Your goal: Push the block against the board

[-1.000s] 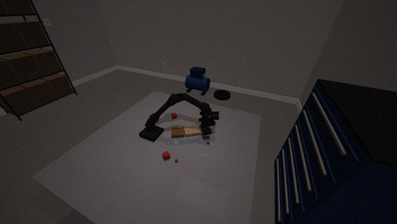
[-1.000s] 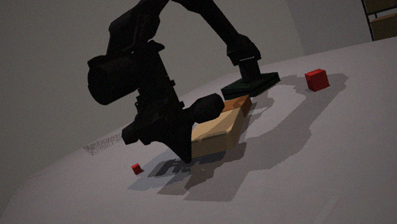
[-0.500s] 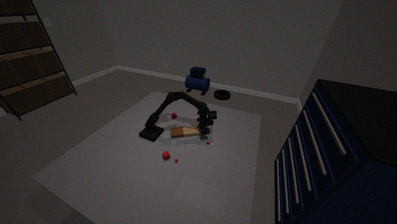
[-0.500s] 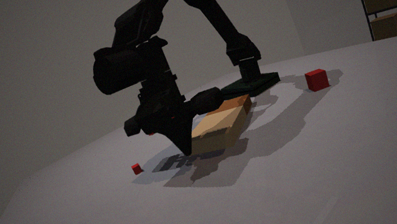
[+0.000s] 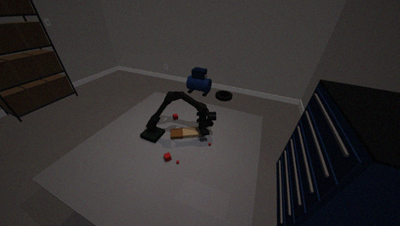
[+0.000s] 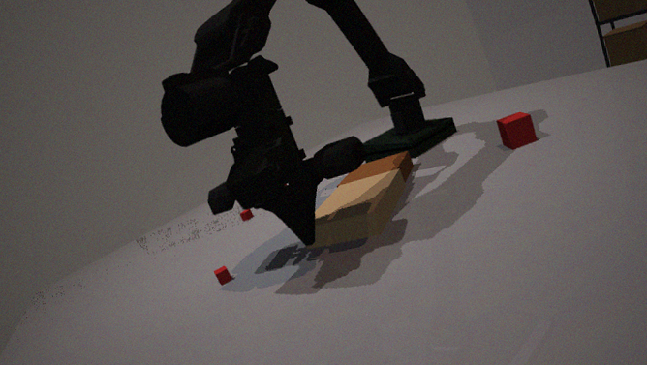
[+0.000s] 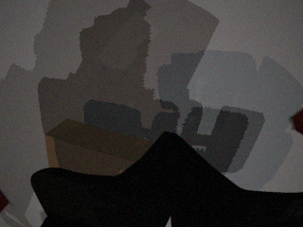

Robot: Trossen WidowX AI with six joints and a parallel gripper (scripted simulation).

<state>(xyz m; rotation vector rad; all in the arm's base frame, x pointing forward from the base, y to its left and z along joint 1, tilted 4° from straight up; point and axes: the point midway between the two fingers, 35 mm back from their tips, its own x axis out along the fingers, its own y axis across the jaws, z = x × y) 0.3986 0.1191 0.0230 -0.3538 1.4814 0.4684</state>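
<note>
Right now my gripper tip is 90 mm past the board and 10 mm to the left of it. Also, from my gripper tip: square block 200 mm behind, 70 mm to the right.
</note>
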